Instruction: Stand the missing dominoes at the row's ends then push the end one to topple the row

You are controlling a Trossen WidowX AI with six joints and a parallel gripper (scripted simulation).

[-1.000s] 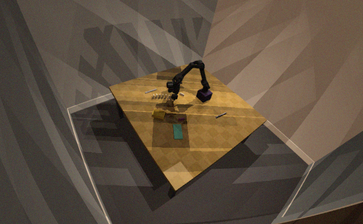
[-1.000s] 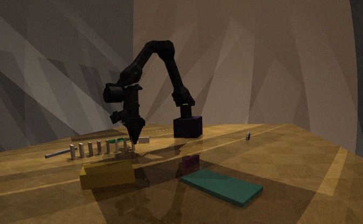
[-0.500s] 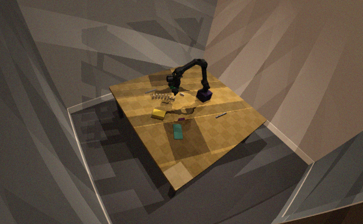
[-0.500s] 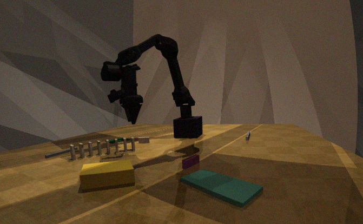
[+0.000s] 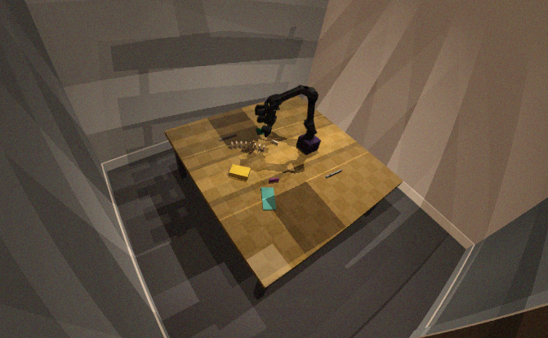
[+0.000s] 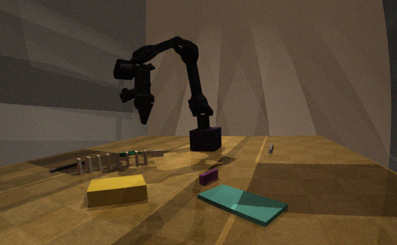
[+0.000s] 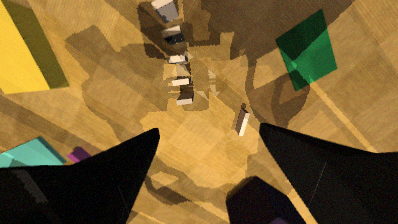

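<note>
Right now the purple block is 26 cm to the left of my gripper tip, 16 cm ahead of it and 13 cm below it. From my gripper tip the other things lie so: flat teal slab 35 cm to the left, 28 cm ahead, 14 cm below; then green flat piece 16 cm to the right, 14 cm below, 12 cm behind; then yellow block 29 cm ahead, 12 cm below, 9 cm to the left.
</note>
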